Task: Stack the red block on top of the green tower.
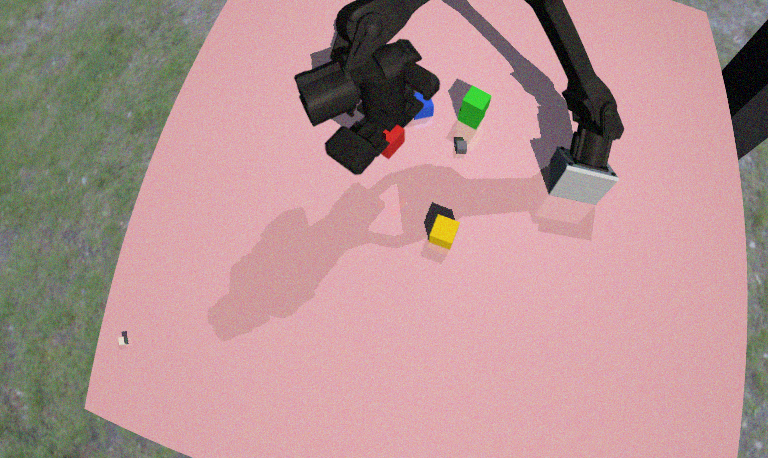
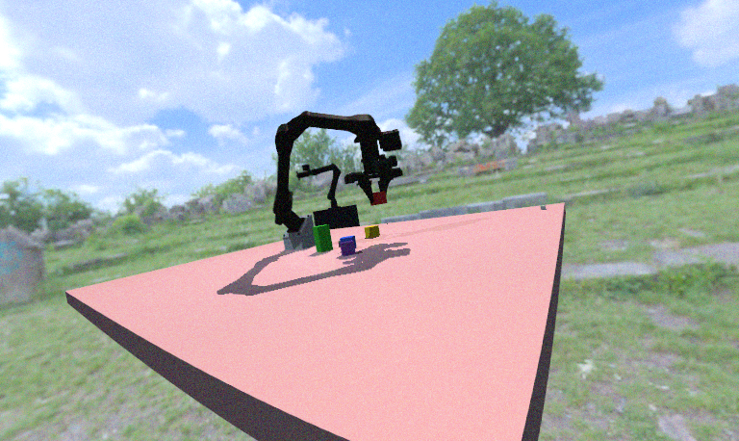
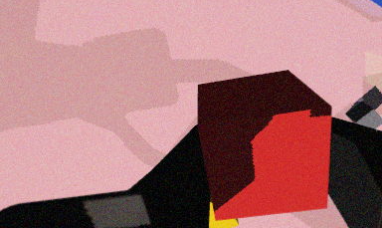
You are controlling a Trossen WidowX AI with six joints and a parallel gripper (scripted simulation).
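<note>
My gripper tip is now 14 cm to the left of the green block, 13 cm past it and 6 cm above it. From my gripper tip the other things lie so: red block: 1 cm above; then yellow block: 11 cm behind, 10 cm below, 9 cm to the left; then small grey cube: 12 cm behind, 11 cm below, 7 cm to the right.
</note>
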